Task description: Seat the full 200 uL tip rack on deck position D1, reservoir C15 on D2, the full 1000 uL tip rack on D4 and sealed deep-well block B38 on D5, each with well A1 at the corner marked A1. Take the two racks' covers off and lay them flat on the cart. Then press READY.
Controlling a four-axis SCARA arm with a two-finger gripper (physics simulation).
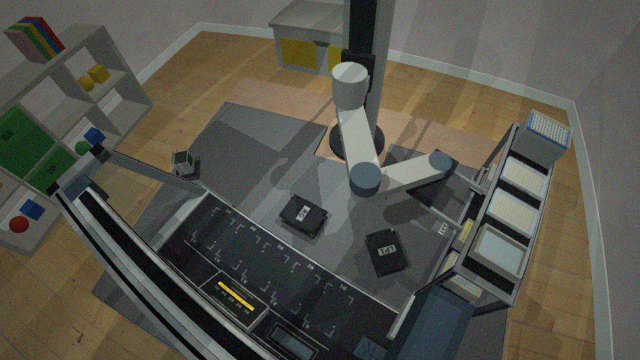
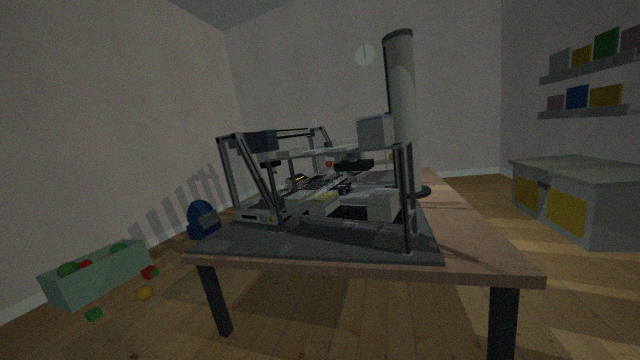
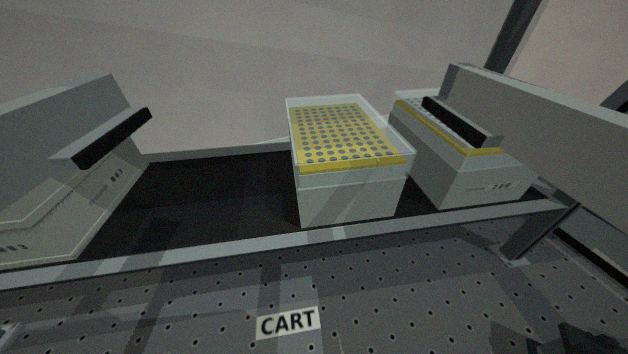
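Observation:
My gripper (image 1: 471, 210) (image 3: 290, 90) is open and empty, its fingertips at the cart's lower shelf. Between and beyond them stands a covered rack with a yellow, dark-holed top (image 3: 345, 132) (image 1: 466, 231). A second covered yellow-rimmed rack (image 3: 462, 167) is partly behind the right finger. A tall pale box (image 3: 107, 195) (image 2: 384, 205) is partly behind the left finger. On the cart's top shelf stand a tall blue-rimmed rack (image 1: 549, 129), two pale plates (image 1: 524, 177) (image 1: 512, 212) and an open reservoir-like tray (image 1: 501, 250). The deck (image 1: 257, 255) shows bare positions. Codes and the READY button are unreadable.
Black pads marked RG (image 1: 303, 216) and LP1 (image 1: 387, 251) lie between arm and deck. The cart's front rail (image 3: 200, 253) runs below the racks, with a post (image 3: 537, 232) at right. A dark blue box (image 1: 430, 325) stands beside the deck.

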